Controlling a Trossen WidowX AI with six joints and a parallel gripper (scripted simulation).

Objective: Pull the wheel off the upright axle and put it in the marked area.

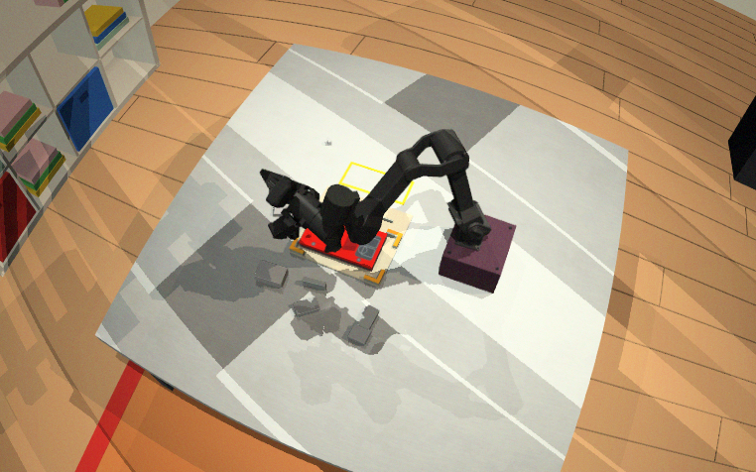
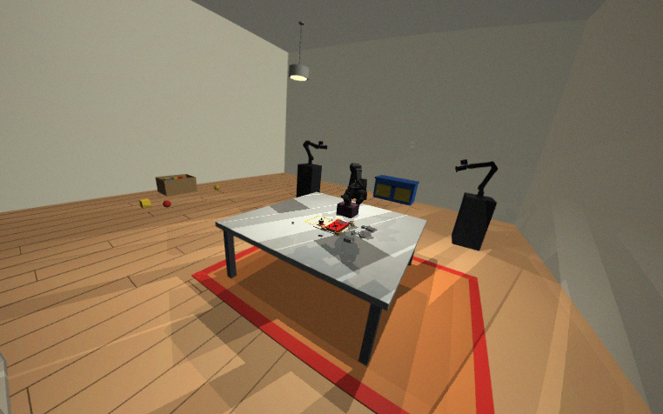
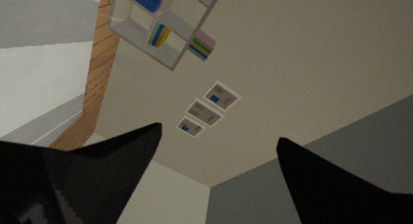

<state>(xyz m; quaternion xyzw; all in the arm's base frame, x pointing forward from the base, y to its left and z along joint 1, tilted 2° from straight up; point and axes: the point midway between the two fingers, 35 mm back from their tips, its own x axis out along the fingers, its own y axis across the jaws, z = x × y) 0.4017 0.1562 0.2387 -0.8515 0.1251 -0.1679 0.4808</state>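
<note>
Right now the wheel is 290 mm below my gripper tip, 200 mm to the right of it and 80 mm behind it. From my gripper tip the other things lie so: dark axle 290 mm below, 200 mm to the right, 80 mm behind.
</note>
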